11 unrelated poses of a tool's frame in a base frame.
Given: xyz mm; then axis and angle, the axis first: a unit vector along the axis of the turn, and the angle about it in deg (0 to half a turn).
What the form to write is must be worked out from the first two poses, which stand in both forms.
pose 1, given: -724, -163, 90, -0.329, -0.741, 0.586, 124.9
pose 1, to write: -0.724, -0.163, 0.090, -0.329, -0.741, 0.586, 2.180
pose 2, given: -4, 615, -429, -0.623, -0.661, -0.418, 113.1
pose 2, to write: -0.004, 0.615, -0.429, -0.623, -0.661, -0.418, 1.974
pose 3, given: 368, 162, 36, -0.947, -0.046, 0.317, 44.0
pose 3, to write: 0.368, 0.162, 0.036, -0.947, -0.046, 0.317, 0.768
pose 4, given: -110, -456, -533, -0.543, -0.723, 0.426, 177.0
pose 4, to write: -0.110, -0.456, -0.533, -0.543, -0.723, 0.426, 3.089
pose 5, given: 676, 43, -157, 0.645, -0.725, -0.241, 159.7
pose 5, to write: 0.676, 0.043, -0.157, 0.645, -0.725, -0.241, 2.787
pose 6, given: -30, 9, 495, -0.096, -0.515, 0.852, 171.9
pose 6, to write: -0.030, 0.009, 0.495, -0.096, -0.515, 0.852, 3.000
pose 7, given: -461, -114, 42, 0.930, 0.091, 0.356, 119.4
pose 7, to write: -0.461, -0.114, 0.042, 0.930, 0.091, 0.356, 2.084
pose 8, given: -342, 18, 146, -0.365, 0.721, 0.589, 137.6
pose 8, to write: -0.342, 0.018, 0.146, -0.365, 0.721, 0.589, 2.402
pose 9, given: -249, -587, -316, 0.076, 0.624, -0.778, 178.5
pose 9, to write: -0.249, -0.587, -0.316, 0.076, 0.624, -0.778, 3.115
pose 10, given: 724, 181, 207, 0.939, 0.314, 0.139, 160.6
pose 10, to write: 0.724, 0.181, 0.207, 0.939, 0.314, 0.139, 2.803
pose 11, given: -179, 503, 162, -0.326, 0.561, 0.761, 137.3
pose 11, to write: -0.179, 0.503, 0.162, -0.326, 0.561, 0.761, 2.396
